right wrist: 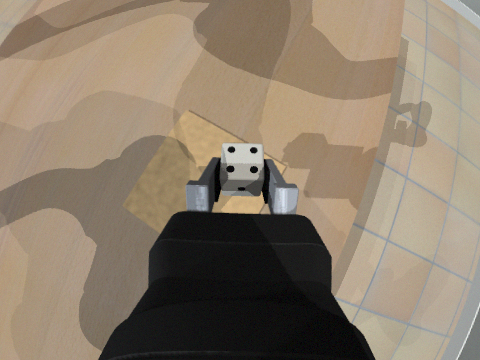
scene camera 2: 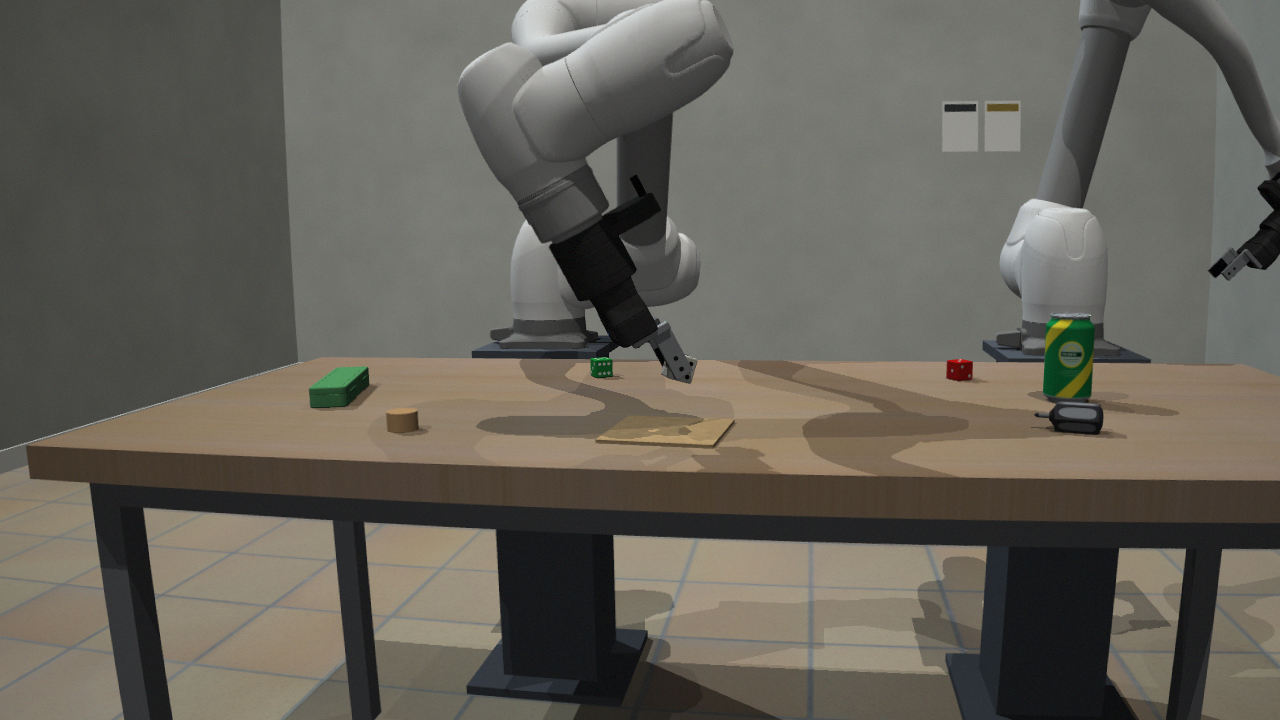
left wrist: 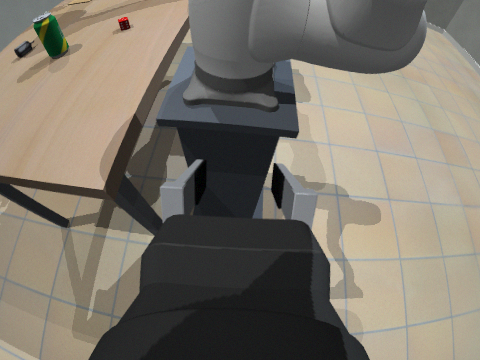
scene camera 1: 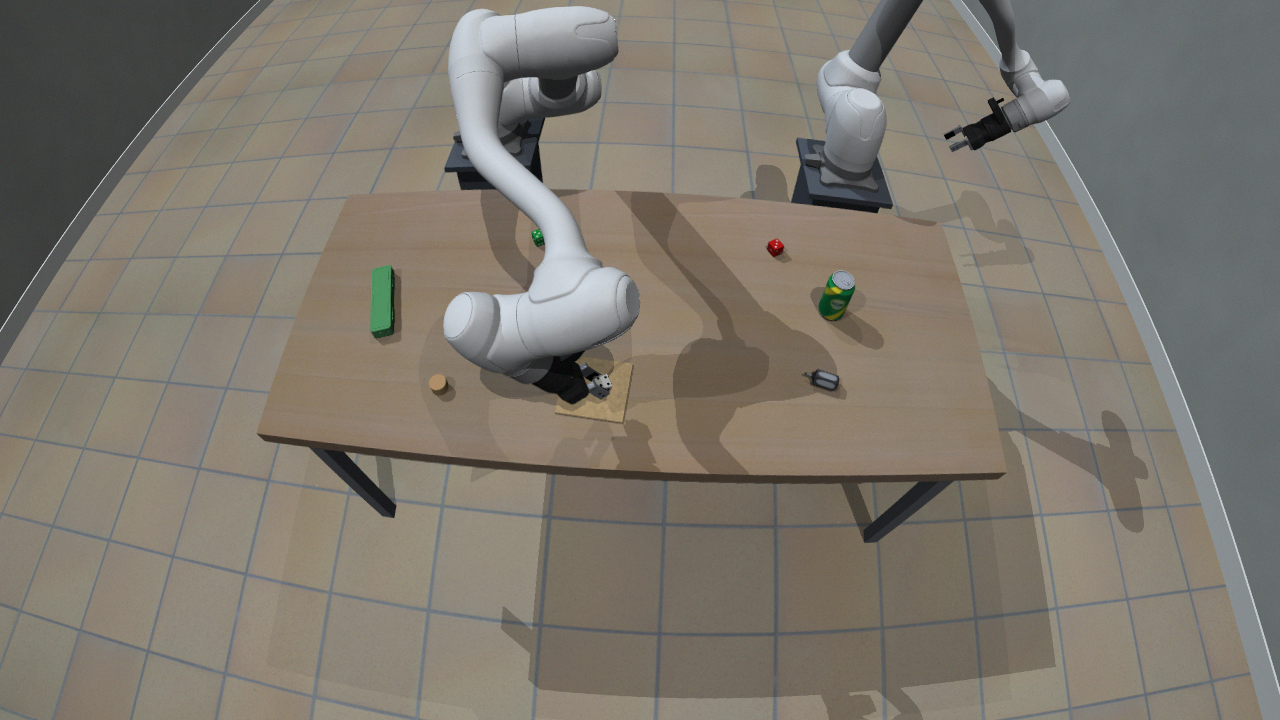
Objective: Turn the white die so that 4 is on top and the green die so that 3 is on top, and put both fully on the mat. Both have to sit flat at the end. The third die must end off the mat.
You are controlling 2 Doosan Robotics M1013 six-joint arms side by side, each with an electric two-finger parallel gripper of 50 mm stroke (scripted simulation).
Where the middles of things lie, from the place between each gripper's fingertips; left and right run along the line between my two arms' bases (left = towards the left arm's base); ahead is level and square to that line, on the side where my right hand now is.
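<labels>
My right hand (scene camera 2: 679,372): 1 cm to the right of the white die (right wrist: 242,164), 1 cm above. Counted from that hand: tan mat (scene camera 1: 611,408), 2 cm to the right, 4 cm behind, 9 cm below; dark grey object (scene camera 2: 1087,418), 47 cm to the left, 11 cm behind, 8 cm below; wooden disc (scene camera 2: 401,420), 35 cm to the right, 8 cm below. By its middle, dark grey object nearer to my right hand than to my left hand.
Counted from my left hand (scene camera 2: 1218,275): can (scene camera 2: 1069,341), 43 cm to the right, 59 cm ahead, 10 cm below; dark grey object, 47 cm to the right, 79 cm ahead, 14 cm below; white die, 93 cm to the right, 89 cm ahead, 7 cm below; tan mat, 95 cm to the right, 85 cm ahead, 16 cm below.
</labels>
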